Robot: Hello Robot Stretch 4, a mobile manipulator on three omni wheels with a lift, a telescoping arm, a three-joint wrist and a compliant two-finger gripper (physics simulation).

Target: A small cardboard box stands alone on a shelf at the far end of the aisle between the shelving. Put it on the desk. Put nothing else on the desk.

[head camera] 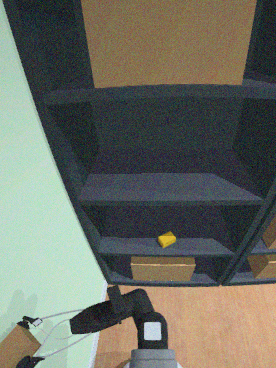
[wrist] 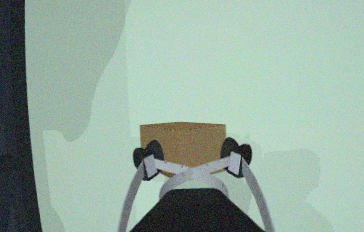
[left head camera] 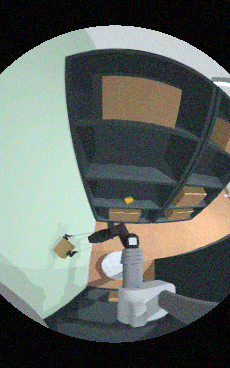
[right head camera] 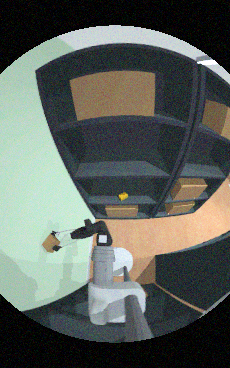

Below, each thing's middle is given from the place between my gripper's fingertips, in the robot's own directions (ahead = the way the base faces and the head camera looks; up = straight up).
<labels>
I see the small cardboard box [wrist: 190, 144] 10 mm behind my hand and 10 mm above it.
</labels>
